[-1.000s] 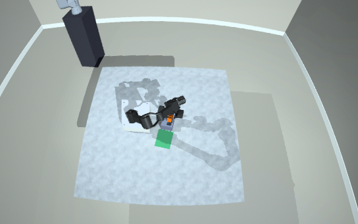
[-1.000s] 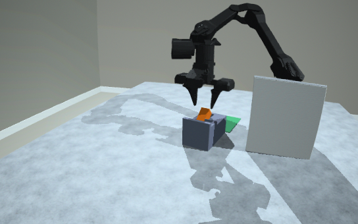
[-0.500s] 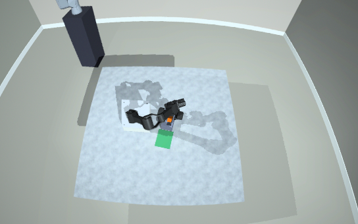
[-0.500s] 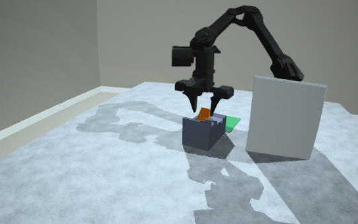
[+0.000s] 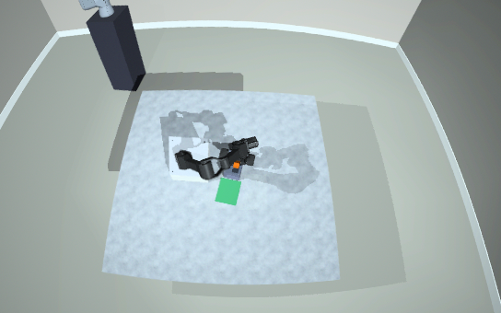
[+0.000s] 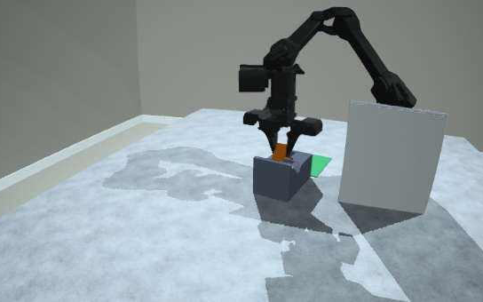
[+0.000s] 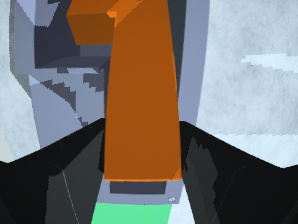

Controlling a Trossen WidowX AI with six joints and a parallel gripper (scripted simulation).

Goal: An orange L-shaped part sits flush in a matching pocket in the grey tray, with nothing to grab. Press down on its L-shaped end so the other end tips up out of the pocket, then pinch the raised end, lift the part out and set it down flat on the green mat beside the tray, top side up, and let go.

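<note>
My gripper tip is now 2 cm past the green mat, 14 cm to the left of it and 8 cm above it. The rest, counted from my gripper tip: orange L-shaped part (1 cm behind, 4 cm to the left, 3 cm below).
</note>
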